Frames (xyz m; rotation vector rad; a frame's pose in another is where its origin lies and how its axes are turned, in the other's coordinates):
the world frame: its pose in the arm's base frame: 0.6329 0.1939 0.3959 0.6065 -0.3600 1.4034
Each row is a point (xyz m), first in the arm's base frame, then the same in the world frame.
Working: the arm's base frame: its pose in the world frame: -0.4779 0.5395 -0.2748 -0.6065 0.3600 -1.4034

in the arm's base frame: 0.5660 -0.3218 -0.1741
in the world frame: -0.7524 -0.0648 -0.1581
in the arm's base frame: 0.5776 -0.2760 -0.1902
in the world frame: -0.7231 -0.0767 -0.1967
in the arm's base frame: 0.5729 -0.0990 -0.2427
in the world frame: -0.6114 -0.0723 -0.3437
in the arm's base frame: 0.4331 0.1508 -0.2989
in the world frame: -0.4635 0.0679 -0.5524
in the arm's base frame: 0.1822 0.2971 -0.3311
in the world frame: -0.4016 0.3162 -0.6936
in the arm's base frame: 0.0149 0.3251 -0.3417
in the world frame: -0.4101 0.4800 -0.7380
